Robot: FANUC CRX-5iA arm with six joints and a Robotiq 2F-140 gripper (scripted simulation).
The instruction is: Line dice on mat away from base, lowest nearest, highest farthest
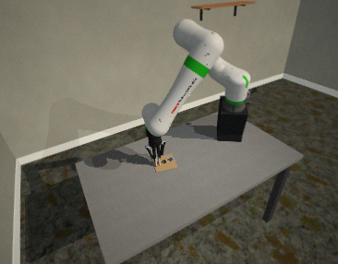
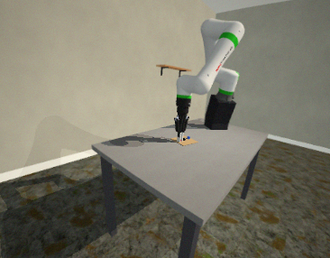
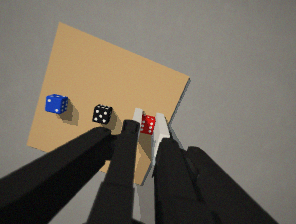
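Now: hand 3 cm above the red die. The rest, counted from my hand: black die (5 cm behind, 3 cm below); blue die (10 cm behind, 3 cm below); tan mat (5 cm behind, 4 cm below).
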